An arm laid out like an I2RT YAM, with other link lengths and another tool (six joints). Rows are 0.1 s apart.
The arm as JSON. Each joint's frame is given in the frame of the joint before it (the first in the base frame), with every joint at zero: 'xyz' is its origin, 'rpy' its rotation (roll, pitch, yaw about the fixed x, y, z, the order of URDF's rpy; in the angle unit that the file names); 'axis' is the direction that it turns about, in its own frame. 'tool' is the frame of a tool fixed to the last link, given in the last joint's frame.
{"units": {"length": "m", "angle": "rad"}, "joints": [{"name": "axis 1", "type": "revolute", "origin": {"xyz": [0.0, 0.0, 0.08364], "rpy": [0.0, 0.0, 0.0]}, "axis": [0.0, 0.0, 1.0]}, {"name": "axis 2", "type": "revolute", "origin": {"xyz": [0.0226, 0.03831, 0.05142], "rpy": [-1.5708, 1.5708, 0.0]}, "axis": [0.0, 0.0, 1.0]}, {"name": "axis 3", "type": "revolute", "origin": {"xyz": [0.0, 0.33, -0.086], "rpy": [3.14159, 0.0, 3.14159]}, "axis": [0.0, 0.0, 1.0]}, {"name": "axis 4", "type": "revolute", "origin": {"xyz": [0.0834, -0.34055, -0.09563], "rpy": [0.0, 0.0, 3.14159]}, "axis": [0.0, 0.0, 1.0]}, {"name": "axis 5", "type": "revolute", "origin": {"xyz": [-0.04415, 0.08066, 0.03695], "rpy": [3.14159, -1.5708, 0.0]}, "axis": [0.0, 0.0, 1.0]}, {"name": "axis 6", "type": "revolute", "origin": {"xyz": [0.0, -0.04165, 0.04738], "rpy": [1.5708, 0.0, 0.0]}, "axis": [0.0, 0.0, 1.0]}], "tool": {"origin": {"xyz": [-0.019, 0.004, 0.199], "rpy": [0.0, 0.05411, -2.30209]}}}
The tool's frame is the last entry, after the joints.
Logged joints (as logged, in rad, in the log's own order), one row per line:
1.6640 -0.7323 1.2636 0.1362 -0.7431 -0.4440
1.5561 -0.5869 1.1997 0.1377 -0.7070 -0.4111
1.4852 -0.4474 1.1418 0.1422 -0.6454 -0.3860
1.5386 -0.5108 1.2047 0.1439 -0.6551 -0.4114
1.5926 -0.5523 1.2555 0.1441 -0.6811 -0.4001
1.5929 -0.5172 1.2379 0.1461 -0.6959 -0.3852
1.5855 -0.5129 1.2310 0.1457 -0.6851 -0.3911
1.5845 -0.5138 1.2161 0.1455 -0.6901 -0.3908
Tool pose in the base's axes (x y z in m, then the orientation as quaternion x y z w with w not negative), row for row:
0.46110 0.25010 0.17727 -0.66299 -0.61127 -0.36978 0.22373
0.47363 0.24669 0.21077 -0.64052 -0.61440 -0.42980 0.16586
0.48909 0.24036 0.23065 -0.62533 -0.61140 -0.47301 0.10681
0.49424 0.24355 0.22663 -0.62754 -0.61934 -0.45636 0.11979
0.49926 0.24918 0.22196 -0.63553 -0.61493 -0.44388 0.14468
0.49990 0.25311 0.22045 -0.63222 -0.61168 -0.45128 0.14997
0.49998 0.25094 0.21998 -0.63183 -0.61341 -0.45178 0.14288
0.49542 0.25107 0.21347 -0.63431 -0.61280 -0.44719 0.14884
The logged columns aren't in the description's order. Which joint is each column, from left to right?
Columns, left to right: axis 2, axis 4, axis 3, axis 1, axis 5, axis 6.
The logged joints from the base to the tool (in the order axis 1, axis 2, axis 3, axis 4, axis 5, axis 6), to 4 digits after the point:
0.1362 1.6640 1.2636 -0.7323 -0.7431 -0.4440
0.1377 1.5561 1.1997 -0.5869 -0.7070 -0.4111
0.1422 1.4852 1.1418 -0.4474 -0.6454 -0.3860
0.1439 1.5386 1.2047 -0.5108 -0.6551 -0.4114
0.1441 1.5926 1.2555 -0.5523 -0.6811 -0.4001
0.1461 1.5929 1.2379 -0.5172 -0.6959 -0.3852
0.1457 1.5855 1.2310 -0.5129 -0.6851 -0.3911
0.1455 1.5845 1.2161 -0.5138 -0.6901 -0.3908

